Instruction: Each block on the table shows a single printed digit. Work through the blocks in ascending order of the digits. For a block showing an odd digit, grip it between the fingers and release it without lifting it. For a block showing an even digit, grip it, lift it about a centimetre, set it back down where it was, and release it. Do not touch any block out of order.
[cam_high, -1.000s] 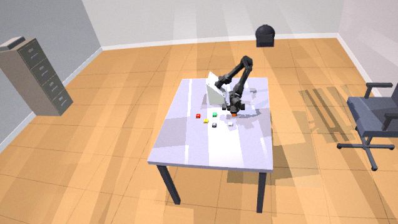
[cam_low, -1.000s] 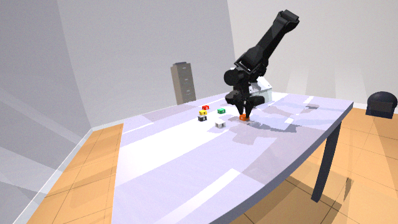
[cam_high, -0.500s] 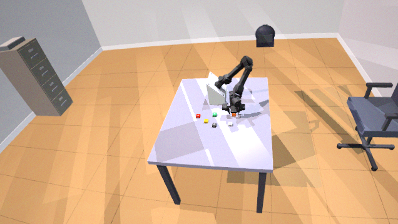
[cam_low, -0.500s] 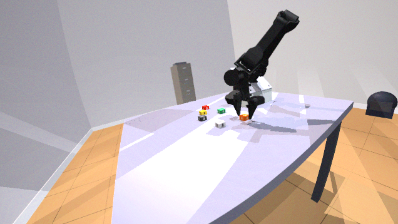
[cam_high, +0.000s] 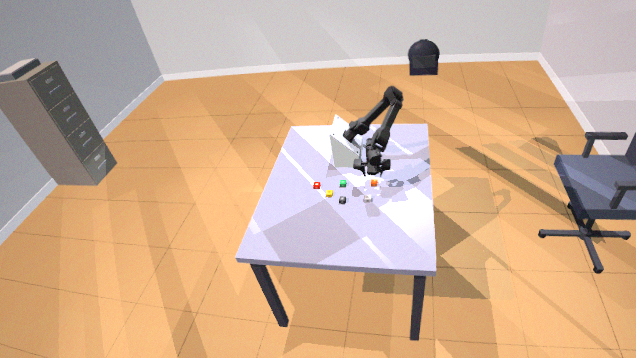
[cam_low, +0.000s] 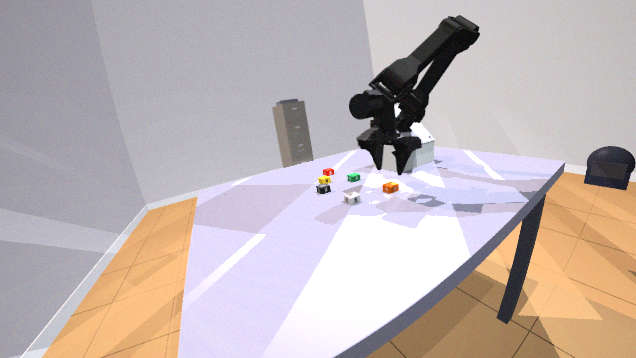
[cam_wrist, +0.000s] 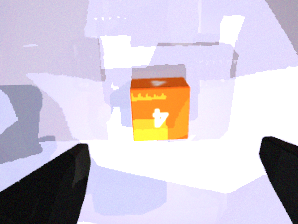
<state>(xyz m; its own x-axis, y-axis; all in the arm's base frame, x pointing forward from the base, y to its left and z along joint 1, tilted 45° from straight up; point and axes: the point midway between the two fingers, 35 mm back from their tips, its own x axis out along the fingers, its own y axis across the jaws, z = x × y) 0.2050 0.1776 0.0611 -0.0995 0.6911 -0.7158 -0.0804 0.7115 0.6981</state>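
Right now my gripper tip is 40 mm above the orange block. The rest, counted from my gripper tip: white block: 120 mm ahead, 40 mm below, 10 mm to the right; then green block: 160 mm to the right, 40 mm below, 20 mm ahead; then black block: 150 mm ahead, 130 mm to the right, 40 mm below.
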